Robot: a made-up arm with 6 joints.
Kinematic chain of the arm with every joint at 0, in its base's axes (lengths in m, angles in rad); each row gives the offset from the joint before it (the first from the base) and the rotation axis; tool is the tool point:
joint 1: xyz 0 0 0.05 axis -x
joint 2: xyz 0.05 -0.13 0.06 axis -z
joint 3: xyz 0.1 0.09 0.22 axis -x
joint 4: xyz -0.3 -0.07 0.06 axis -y
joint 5: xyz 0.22 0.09 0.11 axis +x
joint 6: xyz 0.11 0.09 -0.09 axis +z
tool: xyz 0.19 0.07 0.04
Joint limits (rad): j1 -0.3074..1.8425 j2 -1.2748..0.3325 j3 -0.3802..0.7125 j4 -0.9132..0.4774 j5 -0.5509..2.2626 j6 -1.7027..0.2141
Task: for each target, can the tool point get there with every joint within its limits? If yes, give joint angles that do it. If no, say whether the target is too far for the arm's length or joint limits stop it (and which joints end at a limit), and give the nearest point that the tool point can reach.
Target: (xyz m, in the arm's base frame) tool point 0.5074 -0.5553 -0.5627
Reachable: no: joint limits stop it (at a limit: joint 1, joint 2, joint 3, joint 4) | nearest point 0.2266 -0.1991 -0.0412 | short by 0.691 m
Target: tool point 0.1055 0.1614 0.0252
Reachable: yes | joints 0.5381 -1.0180 0.3730 -0.6546 0.3013 -0.5160
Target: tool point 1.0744 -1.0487 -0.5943
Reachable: no: too far | nearest point 0.3337 -0.3314 0.1067 | short by 1.247 m
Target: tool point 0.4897 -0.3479 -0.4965
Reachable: no: joint limits stop it (at a limit: joint 1, joint 3, joint 4, joint 6) | nearest point 0.2634 -0.0036 -0.1918 | short by 0.512 m
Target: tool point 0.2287 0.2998 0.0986
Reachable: yes | joints 0.9911 -0.5638 -0.1699 -0.2377 0.7495 -1.0227
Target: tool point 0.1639 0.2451 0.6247
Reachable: yes | joints 0.0970 -0.7059 0.0455 0.1696 1.6738 -0.5159
